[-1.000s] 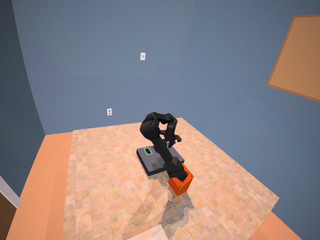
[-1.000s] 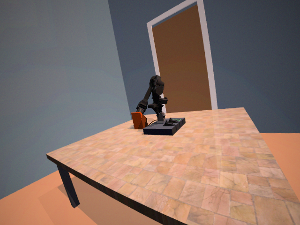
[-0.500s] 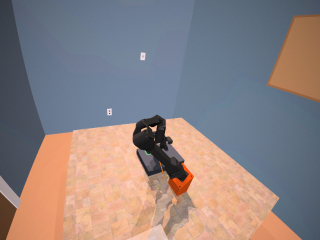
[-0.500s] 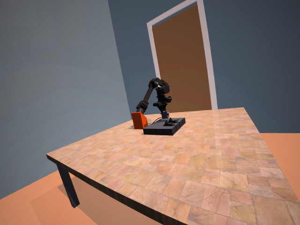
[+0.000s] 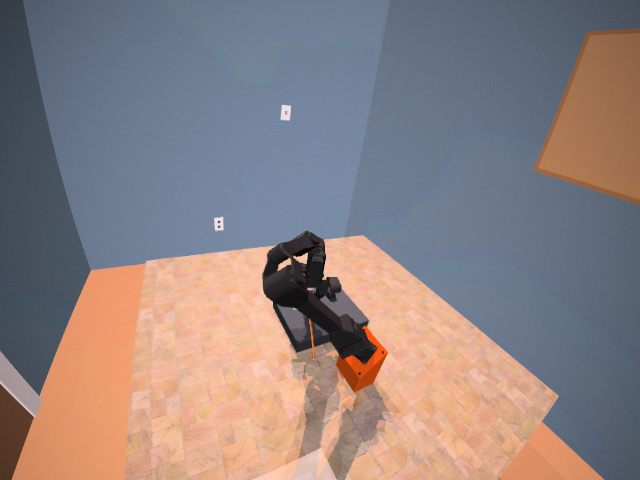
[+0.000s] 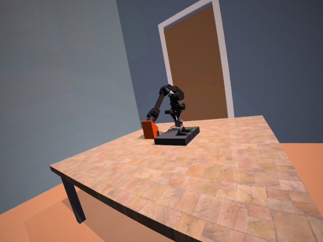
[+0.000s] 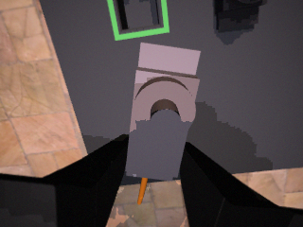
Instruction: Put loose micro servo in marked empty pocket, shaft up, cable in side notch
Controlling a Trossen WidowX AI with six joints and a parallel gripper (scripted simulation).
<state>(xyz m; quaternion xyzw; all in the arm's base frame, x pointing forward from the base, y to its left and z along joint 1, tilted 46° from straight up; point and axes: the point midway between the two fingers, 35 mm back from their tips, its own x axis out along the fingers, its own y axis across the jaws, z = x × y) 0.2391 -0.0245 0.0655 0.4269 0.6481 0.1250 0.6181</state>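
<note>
My gripper tip is now 100 mm above the dark deck, 70 mm to the left of it and 20 mm past it.
</note>
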